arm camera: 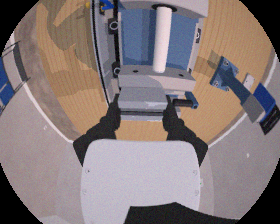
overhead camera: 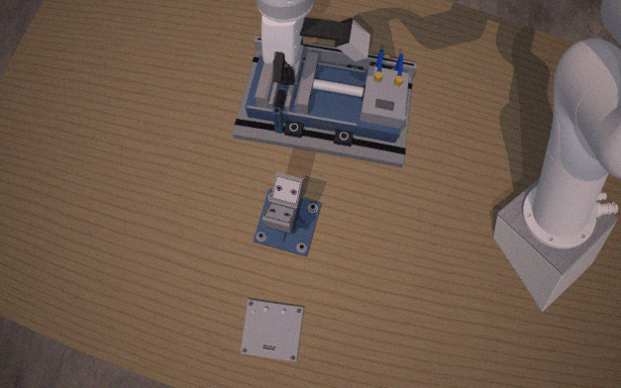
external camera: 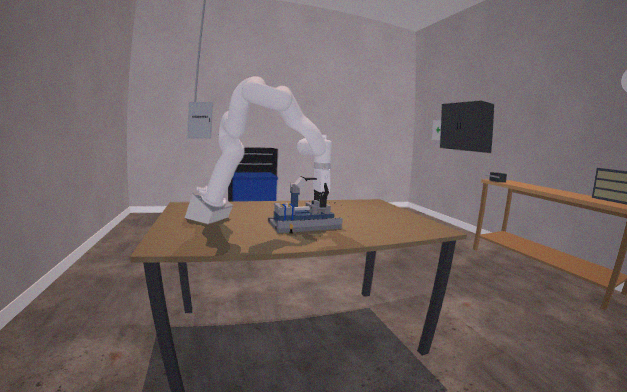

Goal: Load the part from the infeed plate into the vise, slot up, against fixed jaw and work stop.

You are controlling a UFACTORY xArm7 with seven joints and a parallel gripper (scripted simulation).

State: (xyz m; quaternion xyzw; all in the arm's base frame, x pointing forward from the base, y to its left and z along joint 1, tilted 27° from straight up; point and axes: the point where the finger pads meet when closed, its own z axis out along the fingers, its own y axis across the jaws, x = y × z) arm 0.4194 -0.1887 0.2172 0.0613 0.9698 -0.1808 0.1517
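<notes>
Now: hand right at the part. Round my hand: fixed jaw 30 mm below, 30 mm ahead, 10 mm to the left; work stop 70 mm to the left, 20 mm below, 10 mm ahead; moving jaw 30 mm to the left, 30 mm below, 30 mm behind.
</notes>
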